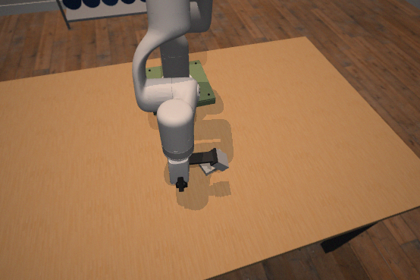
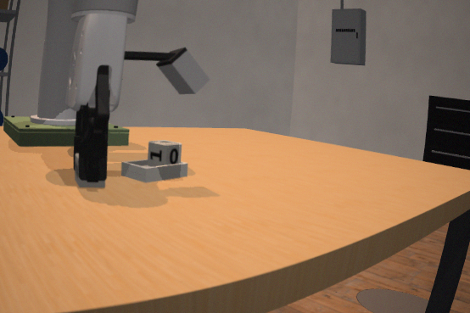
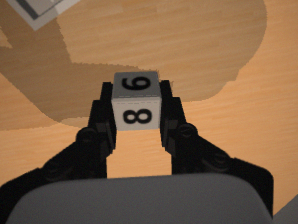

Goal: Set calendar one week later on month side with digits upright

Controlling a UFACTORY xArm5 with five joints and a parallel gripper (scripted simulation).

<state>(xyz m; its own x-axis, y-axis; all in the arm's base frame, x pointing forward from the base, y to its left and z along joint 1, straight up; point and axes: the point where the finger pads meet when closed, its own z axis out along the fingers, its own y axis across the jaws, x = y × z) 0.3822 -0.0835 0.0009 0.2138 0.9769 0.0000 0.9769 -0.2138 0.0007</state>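
Now: hand 10 mm above the digit cube. The rest, counted from my hand: tray: 30 mm behind, 110 mm to the left, 20 mm below.
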